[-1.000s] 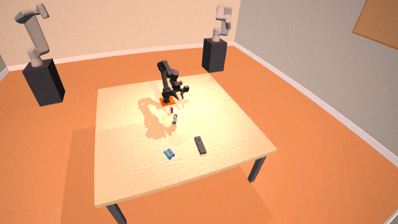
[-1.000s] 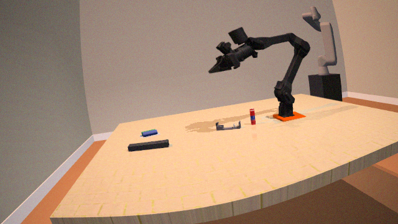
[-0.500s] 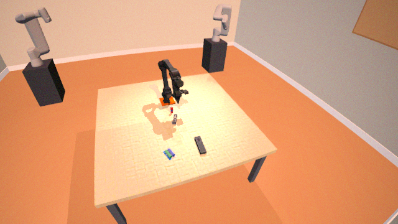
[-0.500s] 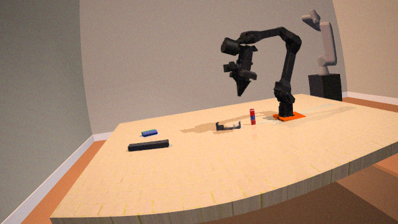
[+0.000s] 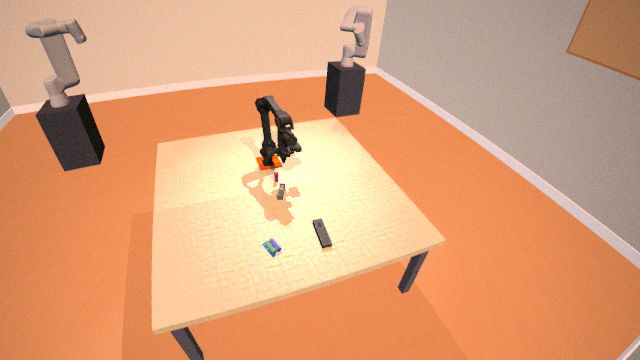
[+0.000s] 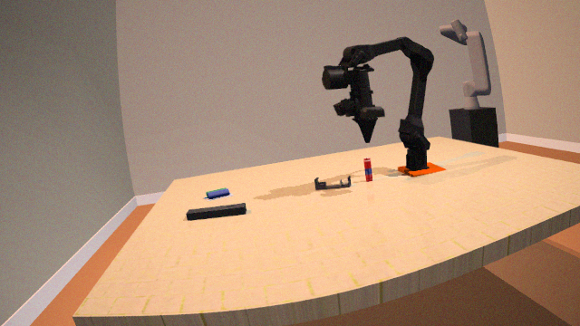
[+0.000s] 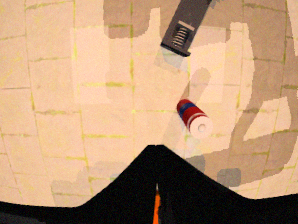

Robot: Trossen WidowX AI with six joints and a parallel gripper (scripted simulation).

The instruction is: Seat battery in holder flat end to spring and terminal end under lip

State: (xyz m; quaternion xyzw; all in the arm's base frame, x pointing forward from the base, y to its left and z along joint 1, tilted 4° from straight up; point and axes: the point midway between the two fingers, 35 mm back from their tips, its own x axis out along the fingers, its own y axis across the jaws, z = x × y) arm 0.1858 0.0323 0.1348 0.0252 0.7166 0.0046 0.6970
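The blue battery lies 80 mm below my gripper tip, 40 mm to the right of it and 10 mm behind it. From my gripper tip the other things lie so: black remote 440 mm ahead, 100 mm below, 40 mm to the left.
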